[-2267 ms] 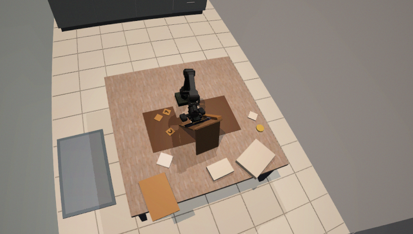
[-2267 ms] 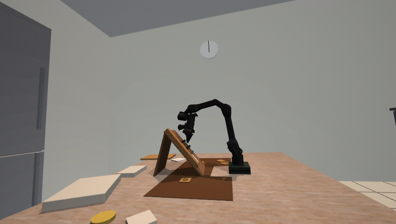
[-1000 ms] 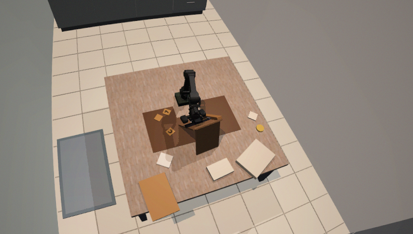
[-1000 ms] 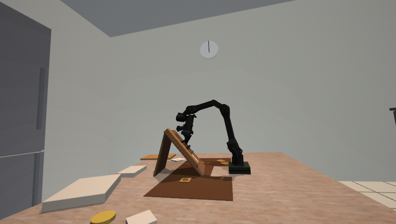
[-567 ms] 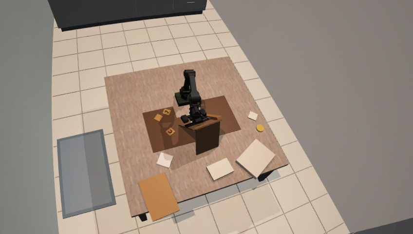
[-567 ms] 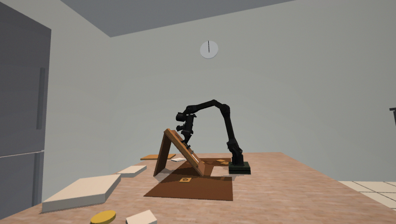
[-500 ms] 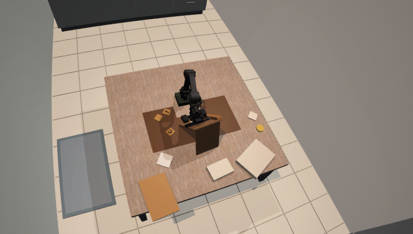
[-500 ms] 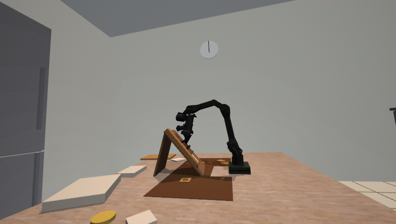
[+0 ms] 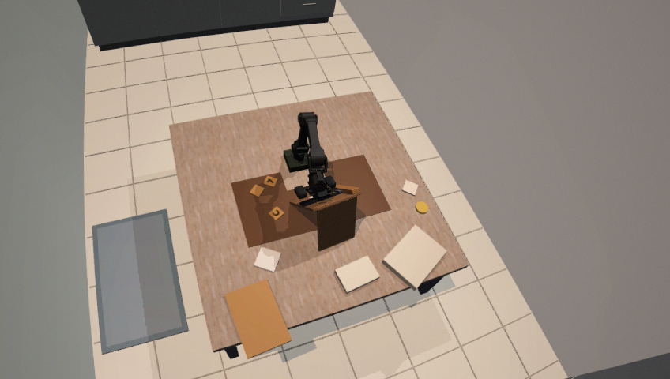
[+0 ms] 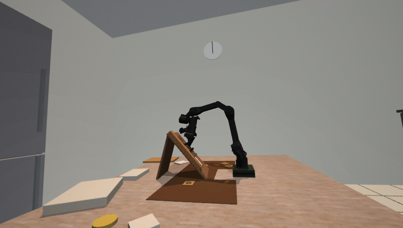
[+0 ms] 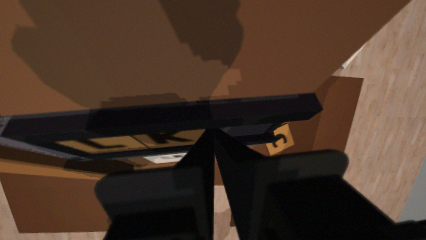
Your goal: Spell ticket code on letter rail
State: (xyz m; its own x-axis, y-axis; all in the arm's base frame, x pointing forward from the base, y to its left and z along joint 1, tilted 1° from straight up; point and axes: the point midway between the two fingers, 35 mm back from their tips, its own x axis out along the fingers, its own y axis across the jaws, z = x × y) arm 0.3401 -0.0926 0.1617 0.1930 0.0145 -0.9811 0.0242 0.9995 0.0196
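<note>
My gripper tip is now 90 mm above the white ticket, 60 mm to the right of it and 60 mm past it. Also, from my gripper tip: c tile 170 mm below, 150 mm to the right, 90 mm behind; cream slab 370 mm ahead, 160 mm below, 50 mm to the left; orange panel 450 mm to the right, 350 mm ahead, 170 mm below.
</note>
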